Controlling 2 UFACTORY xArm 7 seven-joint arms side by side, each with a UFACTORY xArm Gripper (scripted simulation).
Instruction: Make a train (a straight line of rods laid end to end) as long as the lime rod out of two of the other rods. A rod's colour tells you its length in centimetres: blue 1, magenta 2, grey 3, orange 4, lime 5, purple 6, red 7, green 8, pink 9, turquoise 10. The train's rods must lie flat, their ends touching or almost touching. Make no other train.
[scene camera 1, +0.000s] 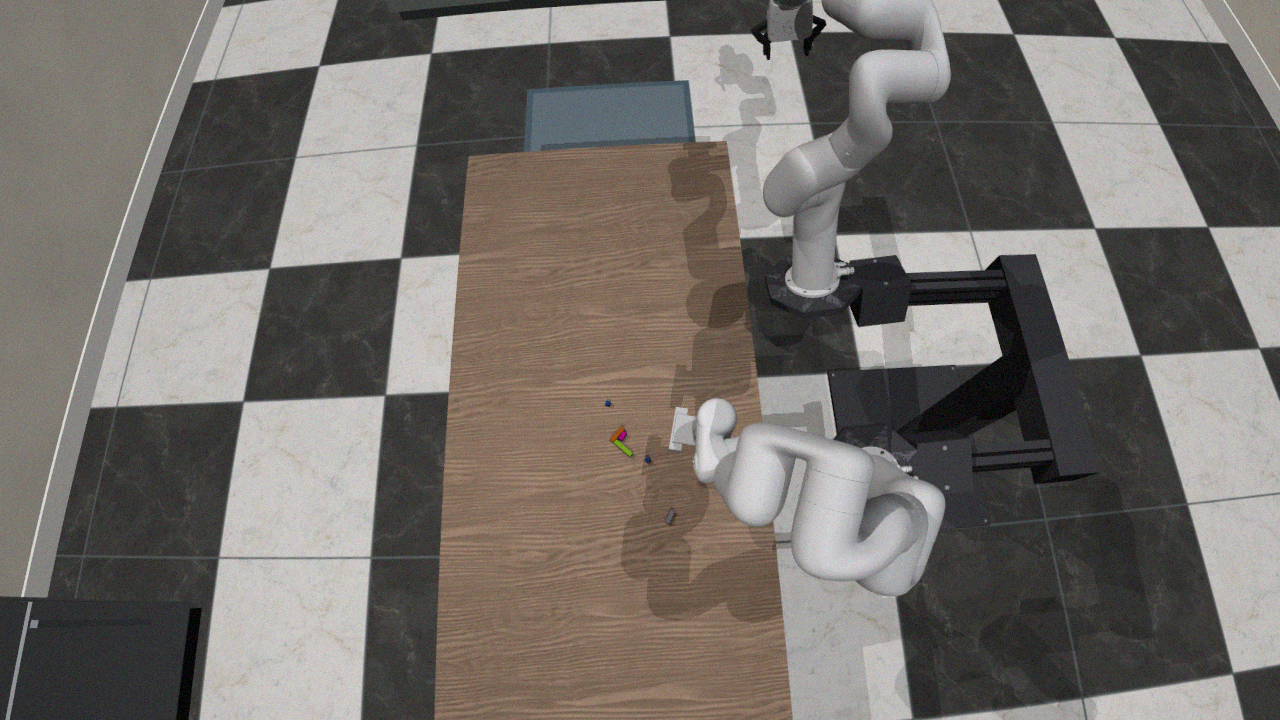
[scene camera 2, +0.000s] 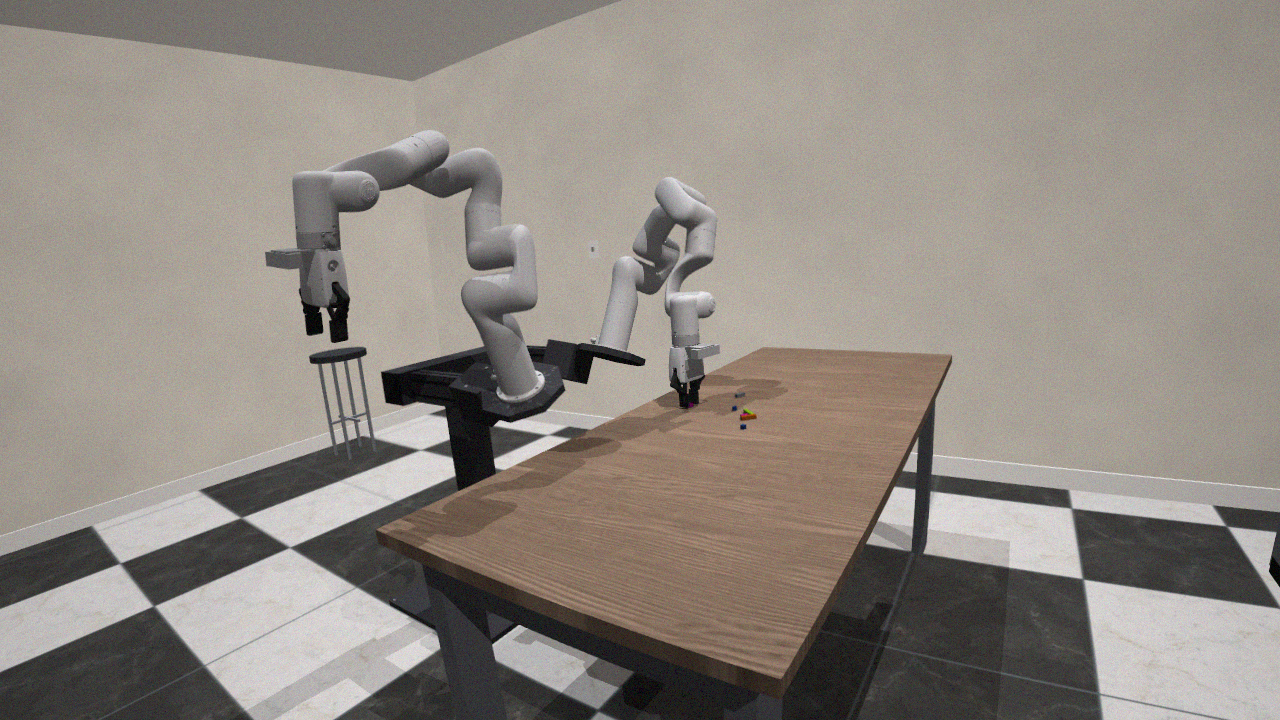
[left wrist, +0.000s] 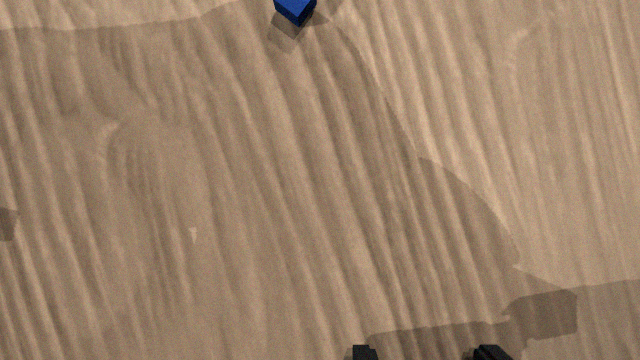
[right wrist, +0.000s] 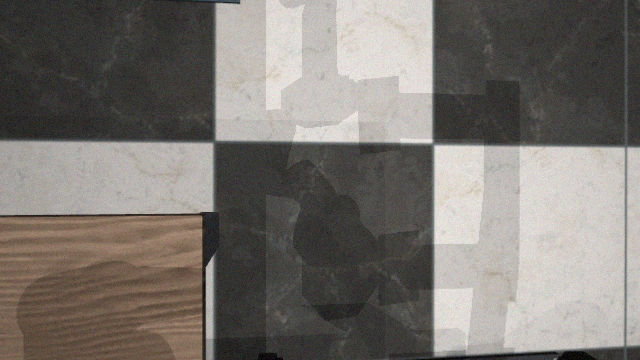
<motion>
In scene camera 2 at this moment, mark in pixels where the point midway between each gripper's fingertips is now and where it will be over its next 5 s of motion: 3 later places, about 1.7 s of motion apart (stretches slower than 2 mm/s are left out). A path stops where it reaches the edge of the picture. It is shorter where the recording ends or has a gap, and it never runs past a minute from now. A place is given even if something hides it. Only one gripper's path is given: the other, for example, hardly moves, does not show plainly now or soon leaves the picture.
My left gripper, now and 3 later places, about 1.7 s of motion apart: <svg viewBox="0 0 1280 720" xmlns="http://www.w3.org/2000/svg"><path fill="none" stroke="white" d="M689 405L687 370L730 370L740 379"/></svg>
</motion>
